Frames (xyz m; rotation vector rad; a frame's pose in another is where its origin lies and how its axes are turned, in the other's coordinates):
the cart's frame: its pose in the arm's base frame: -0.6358 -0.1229 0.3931 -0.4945 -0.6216 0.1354
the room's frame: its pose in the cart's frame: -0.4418 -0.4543 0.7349 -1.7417 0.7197 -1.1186
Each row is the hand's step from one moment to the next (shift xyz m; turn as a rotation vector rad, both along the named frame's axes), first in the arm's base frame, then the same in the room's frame.
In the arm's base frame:
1: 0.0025 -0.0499 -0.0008 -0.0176 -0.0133 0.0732
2: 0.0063 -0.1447 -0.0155 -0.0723 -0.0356 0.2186
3: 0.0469 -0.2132 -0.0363 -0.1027 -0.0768 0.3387
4: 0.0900 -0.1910 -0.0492 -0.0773 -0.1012 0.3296
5: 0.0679 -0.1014 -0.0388 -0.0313 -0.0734 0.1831
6: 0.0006 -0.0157 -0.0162 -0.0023 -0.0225 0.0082
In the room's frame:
1: 0.0226 0.0379 -0.0234 0.0689 -0.0318 -0.0089
2: 0.0539 0.1153 -0.0709 0.2021 -0.1084 -0.0411
3: 0.0712 0.1956 -0.0751 0.3240 -0.1474 -0.0667
4: 0.0538 0.2079 -0.0297 0.3298 -0.1122 -0.0593
5: 0.0193 0.1266 -0.0010 0.1923 -0.0437 -0.0318
6: -0.0070 0.0188 -0.0103 0.0174 0.0115 -0.0119

